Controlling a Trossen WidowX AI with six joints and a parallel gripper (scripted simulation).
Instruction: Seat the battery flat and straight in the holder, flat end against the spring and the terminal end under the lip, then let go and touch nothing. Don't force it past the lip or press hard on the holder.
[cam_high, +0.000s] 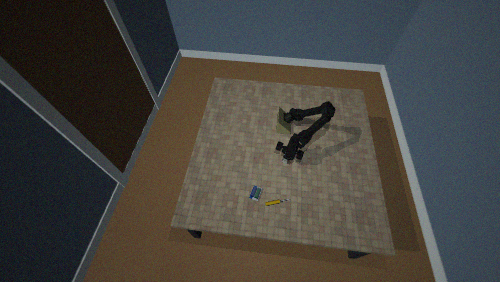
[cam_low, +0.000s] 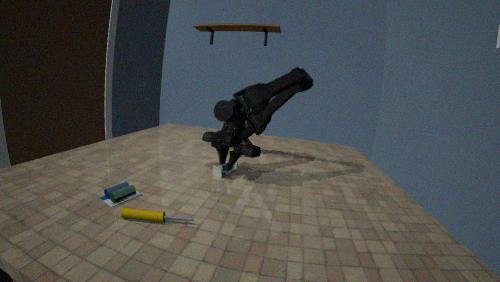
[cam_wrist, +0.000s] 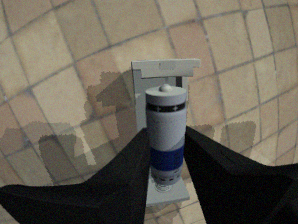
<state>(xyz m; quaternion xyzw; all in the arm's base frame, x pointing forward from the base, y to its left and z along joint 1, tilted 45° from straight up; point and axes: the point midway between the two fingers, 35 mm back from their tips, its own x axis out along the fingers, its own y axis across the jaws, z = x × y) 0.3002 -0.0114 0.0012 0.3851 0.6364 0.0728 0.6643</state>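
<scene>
Now: gripper tip 10 mm below the battery. From my gripper tip the other things lie so: white card (260 mm ahead, 210 mm to the right); then yellow-handled screwdriver (320 mm ahead, 70 mm to the right).
</scene>
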